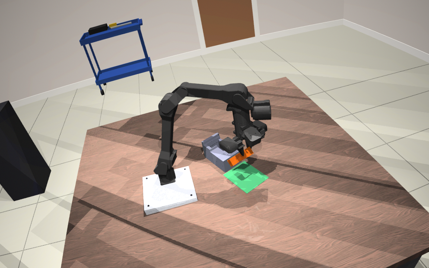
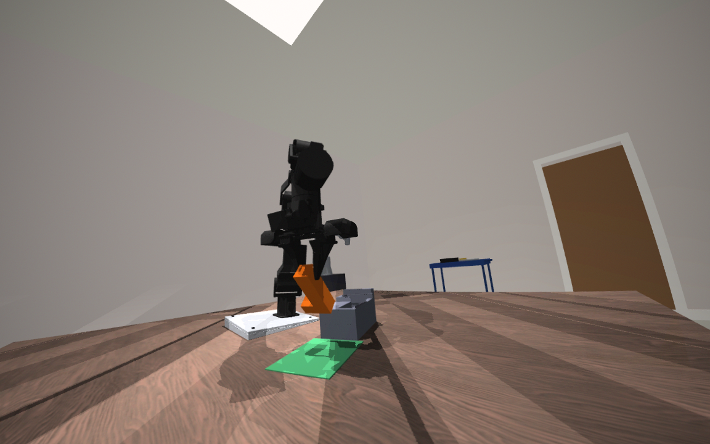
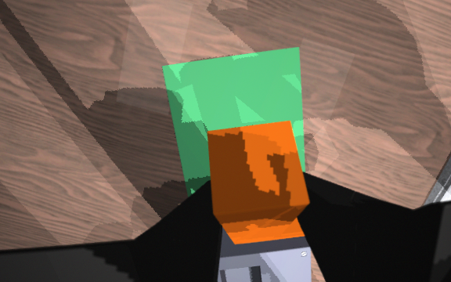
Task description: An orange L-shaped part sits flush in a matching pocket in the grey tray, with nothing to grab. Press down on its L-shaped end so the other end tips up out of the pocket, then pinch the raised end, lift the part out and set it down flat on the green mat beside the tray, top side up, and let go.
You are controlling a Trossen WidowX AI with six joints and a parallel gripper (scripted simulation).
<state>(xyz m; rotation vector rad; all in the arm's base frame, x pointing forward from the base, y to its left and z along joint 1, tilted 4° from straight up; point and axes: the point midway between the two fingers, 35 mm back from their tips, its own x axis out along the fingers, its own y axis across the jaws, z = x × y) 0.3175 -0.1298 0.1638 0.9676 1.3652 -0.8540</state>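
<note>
Now: the green mat 1 cm behind my gripper tip, 2 cm to the left of it and 15 cm below it. Round my gripper tip: orange L-shaped part (3 cm behind, 2 cm to the left, 3 cm below).
</note>
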